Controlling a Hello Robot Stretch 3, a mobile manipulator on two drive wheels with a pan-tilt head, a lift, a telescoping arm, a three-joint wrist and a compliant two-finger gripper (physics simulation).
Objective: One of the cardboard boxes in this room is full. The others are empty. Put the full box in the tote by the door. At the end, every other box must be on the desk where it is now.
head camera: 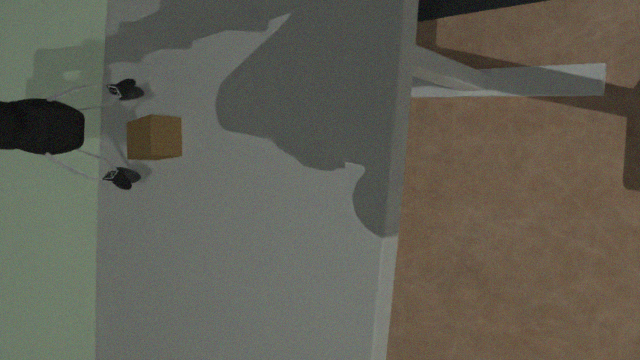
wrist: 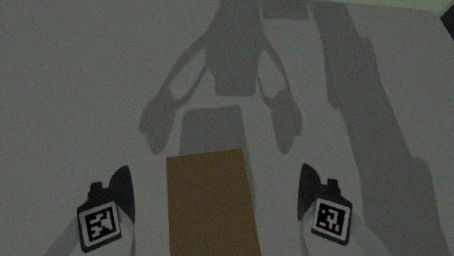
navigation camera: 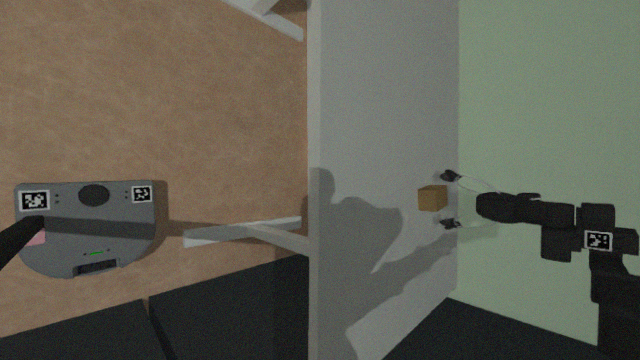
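Pixels of known places: gripper, between the fingertips: [head camera: 136, 135] [wrist: 216, 184] [navigation camera: 442, 198]; robot's base, origin of its link: [navigation camera: 93, 194].
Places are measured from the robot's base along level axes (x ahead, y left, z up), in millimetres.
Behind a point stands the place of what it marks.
Note:
A small brown cardboard box [head camera: 166, 137] @[x -18, y -668, z 976 mm] [navigation camera: 430, 198] @[x -14, y -668, z 986 mm] [wrist: 212, 215] @[x -17, y -711, z 1000 mm] stands on the grey desk [head camera: 250, 260] @[x 134, y -481, z 951 mm] [navigation camera: 380, 125] @[x 167, y -476, z 951 mm] [wrist: 65, 100] @[x 151, y -842, z 950 mm], near the green wall. Its near part runs out of the wrist view. My gripper [head camera: 125, 134] @[x -20, y -734, z 995 mm] [navigation camera: 449, 199] @[x -20, y -734, z 995 mm] [wrist: 216, 184] @[x -20, y -734, z 995 mm] is open. In the wrist view the box lies between the two fingers, with a gap on each side. In the head view it sits slightly further toward the desk's front edge than the fingertips. The fingers' exact height over the desk is hard to tell. The tote and other boxes do not show.
The green wall [head camera: 47, 250] @[x 230, y -1099, z 1038 mm] [navigation camera: 550, 100] @[x 288, y -1101, z 1213 mm] rises behind the desk. A white desk leg [head camera: 550, 80] @[x -234, y -427, z 25 mm] [navigation camera: 240, 232] @[x -249, y -571, z 26 mm] reaches over the brown floor [head camera: 515, 225] @[x 170, y -505, z 0 mm] [navigation camera: 150, 100] @[x 390, y -193, z 1 mm]. My grey base [navigation camera: 125, 210] @[x -56, y -80, z 160 mm] is on the floor at the left. Dark panels [navigation camera: 225, 310] @[x -459, y -353, z 338 mm] stand beside the desk.

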